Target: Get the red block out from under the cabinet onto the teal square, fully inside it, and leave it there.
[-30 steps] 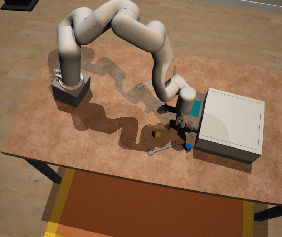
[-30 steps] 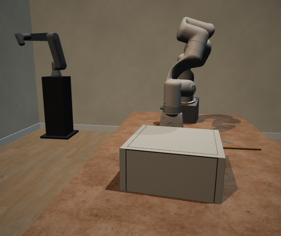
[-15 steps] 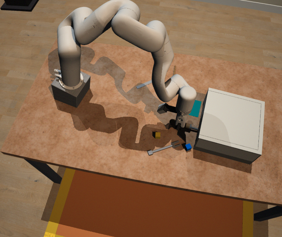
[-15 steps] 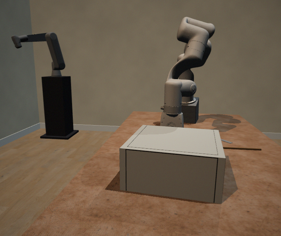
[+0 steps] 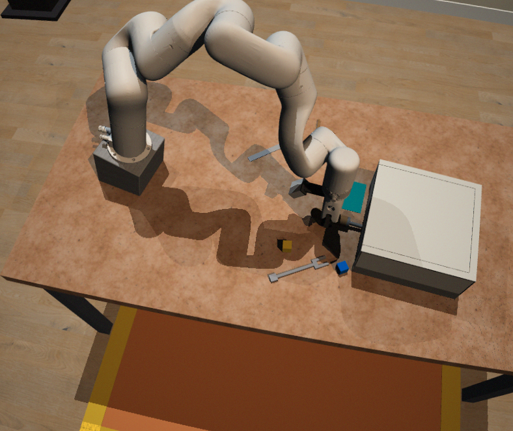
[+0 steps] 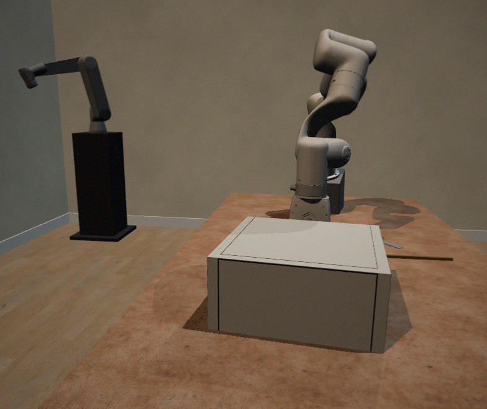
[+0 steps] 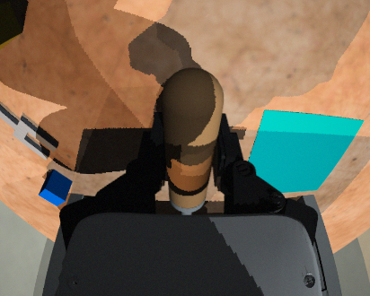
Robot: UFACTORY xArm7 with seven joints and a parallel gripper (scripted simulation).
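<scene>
The teal square is 100 mm to the left of my hand, 50 mm ahead of it and 20 mm below it. From my hand the other things lie so: blue cube 150 mm to the right, 50 mm ahead, 10 mm below; then yellow cube 110 mm to the right, 100 mm behind, 10 mm below; then grey hook tool 140 mm ahead, 20 mm to the left, 10 mm below.
</scene>
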